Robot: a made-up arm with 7 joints.
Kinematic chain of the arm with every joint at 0, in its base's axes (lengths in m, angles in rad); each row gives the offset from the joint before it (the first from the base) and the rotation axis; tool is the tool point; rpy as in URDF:
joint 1: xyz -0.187 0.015 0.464 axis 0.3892 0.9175 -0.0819
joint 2: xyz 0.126 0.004 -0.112 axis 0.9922 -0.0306 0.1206
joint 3: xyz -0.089 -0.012 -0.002 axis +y
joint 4: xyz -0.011 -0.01 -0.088 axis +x
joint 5: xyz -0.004 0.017 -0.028 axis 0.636 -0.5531 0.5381
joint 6: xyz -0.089 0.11 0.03 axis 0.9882 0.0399 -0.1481
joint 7: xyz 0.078 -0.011 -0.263 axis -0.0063 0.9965 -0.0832
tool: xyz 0.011 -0.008 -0.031 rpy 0 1.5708 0
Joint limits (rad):
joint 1: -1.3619..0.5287
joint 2: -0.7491..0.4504
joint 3: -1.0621..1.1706
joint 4: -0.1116..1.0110
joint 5: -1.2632..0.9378
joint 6: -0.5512..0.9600
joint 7: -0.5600..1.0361
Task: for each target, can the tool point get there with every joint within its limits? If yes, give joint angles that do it. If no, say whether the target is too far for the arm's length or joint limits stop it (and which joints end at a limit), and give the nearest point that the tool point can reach.
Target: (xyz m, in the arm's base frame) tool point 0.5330 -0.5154 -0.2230
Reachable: no: too far | nearest point 0.2056 -0.2438 0.0967 | short by 0.532 m
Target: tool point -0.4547 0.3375 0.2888
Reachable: yes | joints 0.2352 0.1886 0.7822 -0.0215 0.1384 0.6447 0.8213
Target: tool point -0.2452 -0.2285 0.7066
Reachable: no: joint limits stop it (at a limit: joint 1, joint 2, joint 3, joint 4, joint 6, joint 7) | nearest point -0.0298 -0.2177 0.6642 | short by 0.220 m
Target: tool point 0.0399 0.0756 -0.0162
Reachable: yes | joints -0.6607 -0.1412 0.2380 0.2079 -0.5958 0.6886 -0.1141
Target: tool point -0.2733 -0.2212 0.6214
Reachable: no: joint limits stop it (at a limit: joint 1, joint 3, joint 4, joint 5, joint 6) | nearest point -0.3650 -0.0946 0.5431 | short by 0.175 m
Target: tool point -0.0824 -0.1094 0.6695
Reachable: no: joint limits stop it (at a limit: joint 1, joint 2, joint 3, joint 4, joint 6, joint 7) | nearest point -0.0161 -0.1807 0.7145 | short by 0.107 m
